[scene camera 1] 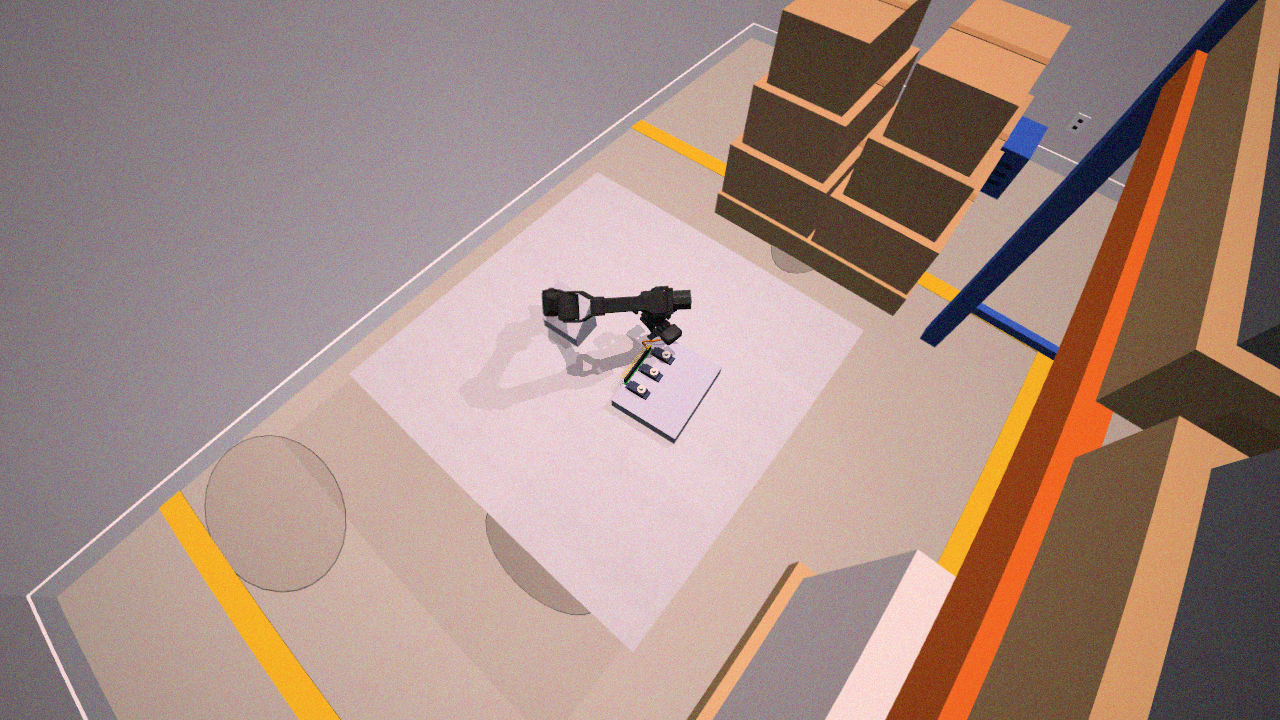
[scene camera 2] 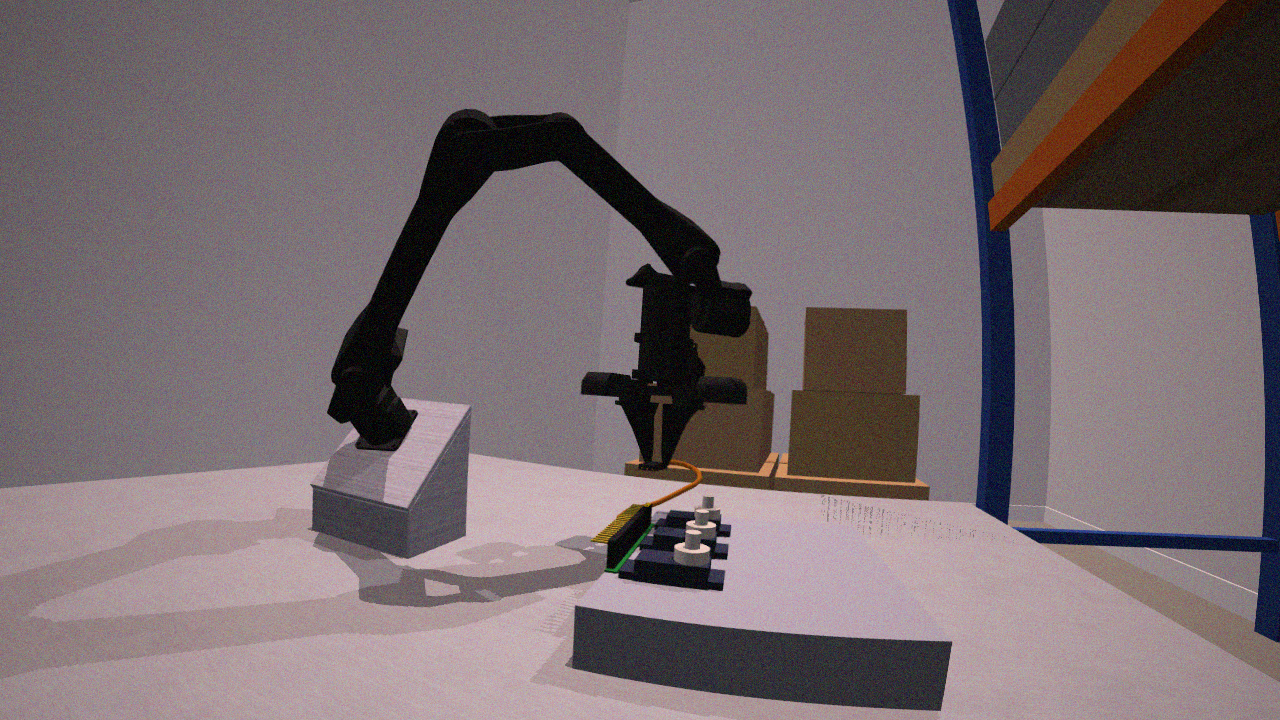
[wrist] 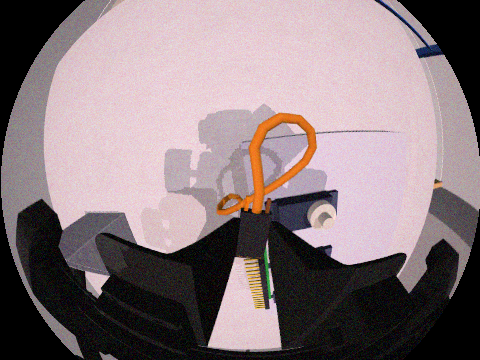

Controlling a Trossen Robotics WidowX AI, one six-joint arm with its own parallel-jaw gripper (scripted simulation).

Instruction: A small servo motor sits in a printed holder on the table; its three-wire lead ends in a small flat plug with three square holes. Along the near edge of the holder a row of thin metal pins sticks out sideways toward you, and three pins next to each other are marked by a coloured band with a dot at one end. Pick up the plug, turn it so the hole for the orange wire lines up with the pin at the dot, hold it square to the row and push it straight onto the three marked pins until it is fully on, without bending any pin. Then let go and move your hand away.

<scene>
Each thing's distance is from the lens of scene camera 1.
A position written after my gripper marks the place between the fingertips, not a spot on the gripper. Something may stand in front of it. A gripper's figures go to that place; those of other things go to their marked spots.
my gripper (scene camera 1: 654,333): 1.59 m
grey block (scene camera 1: 674,399): 1.56 m
</scene>
